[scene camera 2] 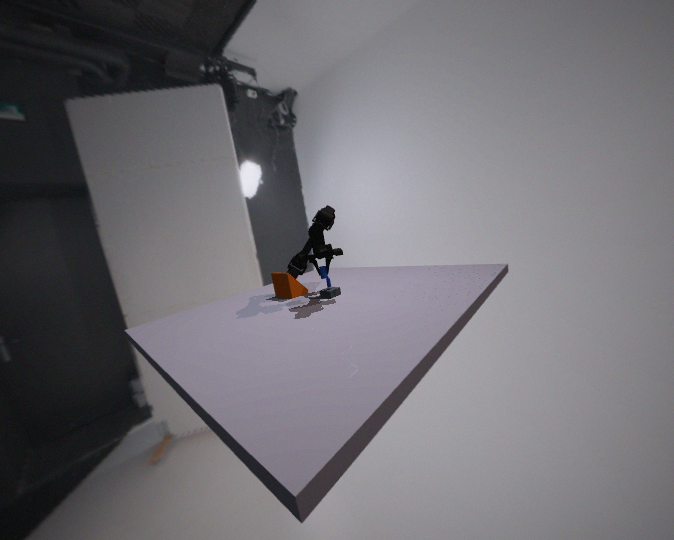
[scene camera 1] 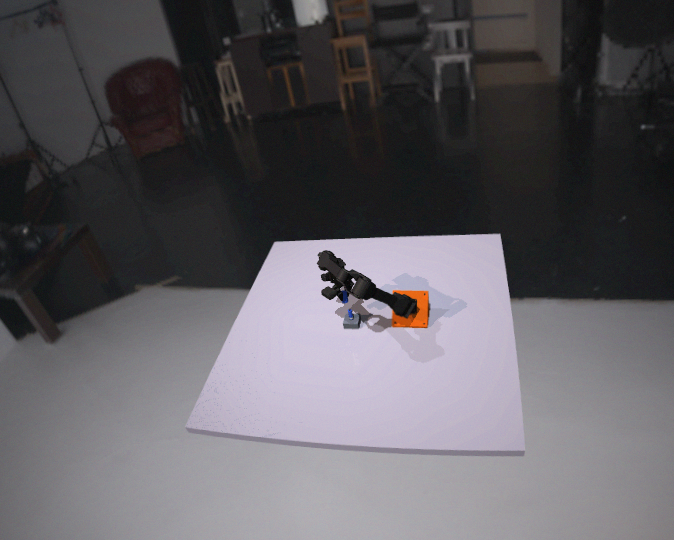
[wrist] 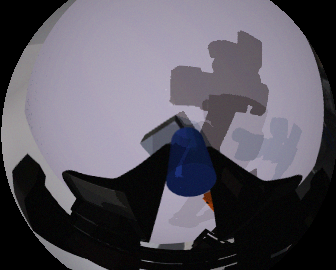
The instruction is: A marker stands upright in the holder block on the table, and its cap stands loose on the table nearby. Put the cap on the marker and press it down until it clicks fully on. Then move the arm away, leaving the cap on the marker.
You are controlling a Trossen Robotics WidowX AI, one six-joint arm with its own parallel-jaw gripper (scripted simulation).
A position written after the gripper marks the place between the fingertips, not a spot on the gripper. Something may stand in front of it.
Observation:
The gripper (wrist: 188, 150) holds a blue cap (wrist: 190, 172).

